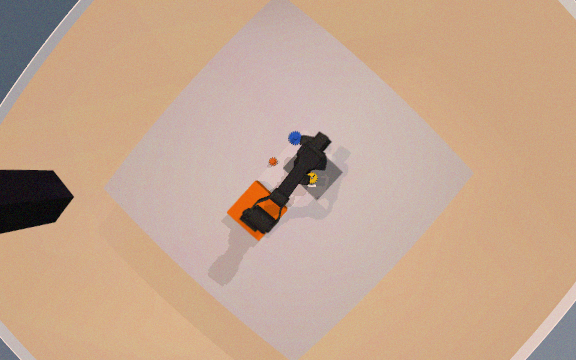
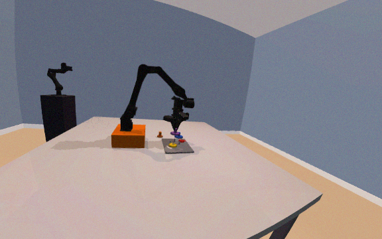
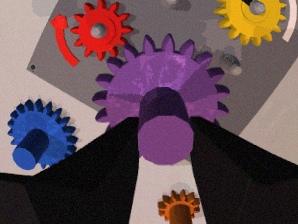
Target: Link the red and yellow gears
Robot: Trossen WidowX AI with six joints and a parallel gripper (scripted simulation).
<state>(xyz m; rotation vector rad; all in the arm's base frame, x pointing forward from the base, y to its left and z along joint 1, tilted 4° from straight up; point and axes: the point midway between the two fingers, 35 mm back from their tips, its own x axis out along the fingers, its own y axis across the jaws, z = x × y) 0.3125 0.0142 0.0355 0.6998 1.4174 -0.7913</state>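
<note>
Now: gripper tip 70 mm above the red gear, 50 mm short of it and 10 mm to the left of it. Round my gripper tip: yellow gear (80 mm to the right, 70 mm below, 20 mm behind); then blue gear (100 mm to the left, 70 mm below, 50 mm ahead); then purple gear (10 mm below).
</note>
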